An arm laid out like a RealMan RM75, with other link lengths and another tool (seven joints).
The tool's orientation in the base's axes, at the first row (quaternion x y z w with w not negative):
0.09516, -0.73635, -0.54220, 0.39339
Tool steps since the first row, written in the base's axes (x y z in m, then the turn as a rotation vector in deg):
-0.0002, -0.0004, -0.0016, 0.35, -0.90, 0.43
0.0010, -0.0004, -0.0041, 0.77, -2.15, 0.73
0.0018, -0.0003, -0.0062, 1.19, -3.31, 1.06
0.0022, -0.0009, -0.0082, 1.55, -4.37, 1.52
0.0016, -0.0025, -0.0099, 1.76, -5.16, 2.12
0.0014, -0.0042, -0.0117, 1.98, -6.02, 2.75
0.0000, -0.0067, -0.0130, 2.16, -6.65, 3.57
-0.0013, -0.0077, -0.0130, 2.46, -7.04, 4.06
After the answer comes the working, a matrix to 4 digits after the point.
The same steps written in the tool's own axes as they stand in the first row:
-0.0004, -0.0016, 0.0000, 0.48, 0.12, -0.93
-0.0024, -0.0035, -0.0006, 1.05, 0.01, -2.16
-0.0040, -0.0050, -0.0008, 1.58, -0.04, -3.32
-0.0049, -0.0069, -0.0013, 2.16, 0.05, -4.38
-0.0044, -0.0092, -0.0019, 2.75, 0.32, -5.15
-0.0041, -0.0115, -0.0028, 3.39, 0.60, -5.99
-0.0024, -0.0140, -0.0035, 4.02, 1.12, -6.65
-0.0010, -0.0148, -0.0034, 4.27, 1.48, -7.19

The tool's axes in the first row as the columns of a matrix, in the base's axes (rounded; the answer above uses it unrounded):
-0.6724, 0.2864, -0.6825
-0.5667, 0.3939, 0.7236
0.4762, 0.8734, -0.1025

